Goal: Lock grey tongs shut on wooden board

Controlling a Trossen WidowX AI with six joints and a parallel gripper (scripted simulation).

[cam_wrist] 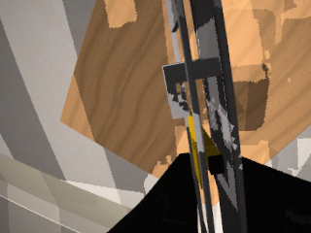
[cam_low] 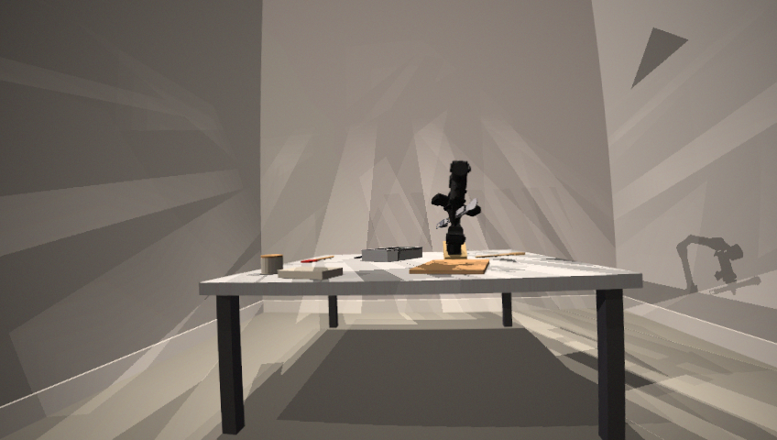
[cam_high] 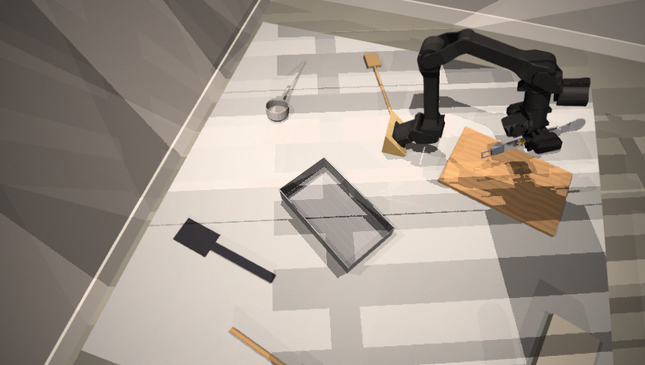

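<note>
The wooden board lies 10 mm ahead of my gripper tip and 150 mm below it. Round my gripper tip: black spatula: 460 mm ahead, 770 mm to the right, 150 mm below; then roasting tin: 270 mm ahead, 480 mm to the right, 130 mm below; then beige block: 500 mm ahead, 160 mm to the left, 140 mm below.
</note>
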